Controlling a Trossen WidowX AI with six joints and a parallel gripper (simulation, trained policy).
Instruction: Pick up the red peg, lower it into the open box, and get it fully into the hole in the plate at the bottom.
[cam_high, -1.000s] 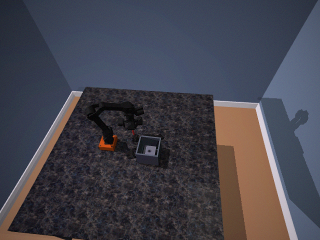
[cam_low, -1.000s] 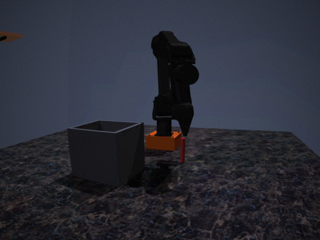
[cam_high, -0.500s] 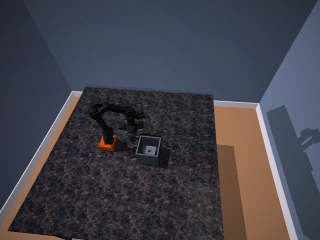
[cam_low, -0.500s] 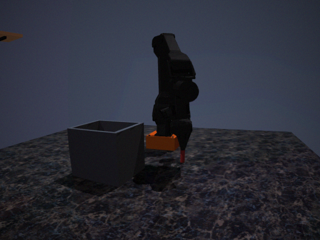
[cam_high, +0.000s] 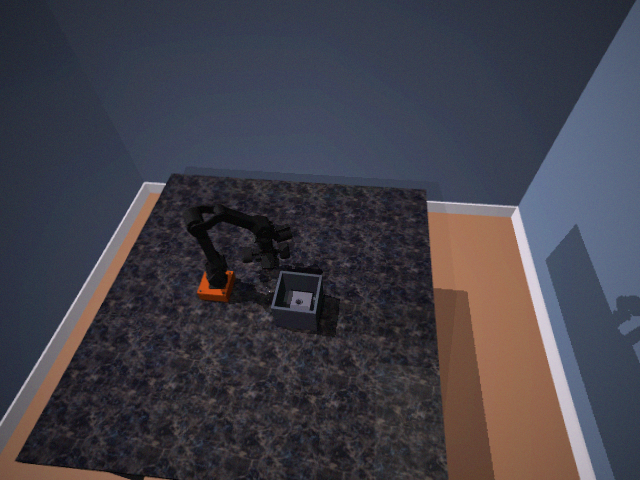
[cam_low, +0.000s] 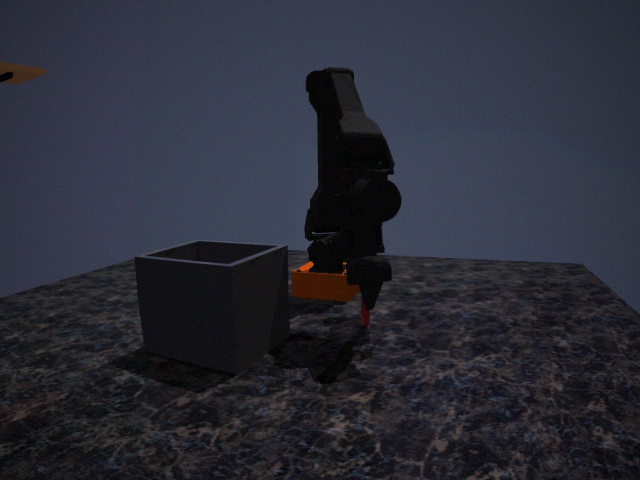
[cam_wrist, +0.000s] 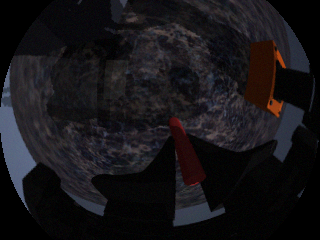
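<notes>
Now: the plate 200 mm to the right of my gripper tip, 140 mm ahead of it and 20 mm above it. Also, from my gripper tip: red peg 10 mm to the right, 10 mm above.
</notes>
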